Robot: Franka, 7 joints.
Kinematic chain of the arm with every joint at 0, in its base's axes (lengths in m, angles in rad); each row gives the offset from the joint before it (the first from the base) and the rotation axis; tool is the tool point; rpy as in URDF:
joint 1: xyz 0 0 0.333 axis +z
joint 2: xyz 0 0 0 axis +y
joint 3: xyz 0 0 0.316 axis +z
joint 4: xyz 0.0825 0 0 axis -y
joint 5: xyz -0.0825 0 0.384 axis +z
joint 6: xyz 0 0 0 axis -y
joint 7: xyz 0.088 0 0 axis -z
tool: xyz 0 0 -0.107 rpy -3.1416 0 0
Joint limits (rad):
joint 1: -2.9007..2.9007
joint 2: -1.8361..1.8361
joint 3: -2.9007..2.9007
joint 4: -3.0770..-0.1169
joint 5: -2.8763..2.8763
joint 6: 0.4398..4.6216
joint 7: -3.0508..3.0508
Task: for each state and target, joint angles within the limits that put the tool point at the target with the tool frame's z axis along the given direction. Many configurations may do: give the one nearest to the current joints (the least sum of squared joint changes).
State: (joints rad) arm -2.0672 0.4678 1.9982 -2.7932 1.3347 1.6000 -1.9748
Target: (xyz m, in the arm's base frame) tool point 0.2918 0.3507 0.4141 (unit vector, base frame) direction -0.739 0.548 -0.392
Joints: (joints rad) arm -1.6996 0.1964 2.4128 -2.3329 1.0141 1.7062 -1.9748
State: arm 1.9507 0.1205 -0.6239 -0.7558 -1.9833 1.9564 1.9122
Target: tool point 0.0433 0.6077 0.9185 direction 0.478 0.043 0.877
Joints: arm 1.9359 0.4527 -0.7050 -0.7568 -2.2642 2.0664 1.9122
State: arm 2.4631 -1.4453 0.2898 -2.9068 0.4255 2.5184 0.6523
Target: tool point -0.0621 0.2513 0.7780 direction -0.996 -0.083 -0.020
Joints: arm 2.8808 -1.2587 -0.4806 -2.2980 0.6009 2.2943 0.6523
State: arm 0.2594 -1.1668 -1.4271 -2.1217 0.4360 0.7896 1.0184
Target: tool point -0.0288 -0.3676 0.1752 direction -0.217 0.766 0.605
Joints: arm 0.3318 -1.5945 -2.0933 -1.9722 0.2794 0.4765 1.0184
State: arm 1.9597 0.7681 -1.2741 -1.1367 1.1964 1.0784 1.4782
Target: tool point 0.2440 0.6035 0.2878 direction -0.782 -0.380 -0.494
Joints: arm 1.6463 1.0805 -1.0485 -1.1608 1.2044 0.7708 1.4782
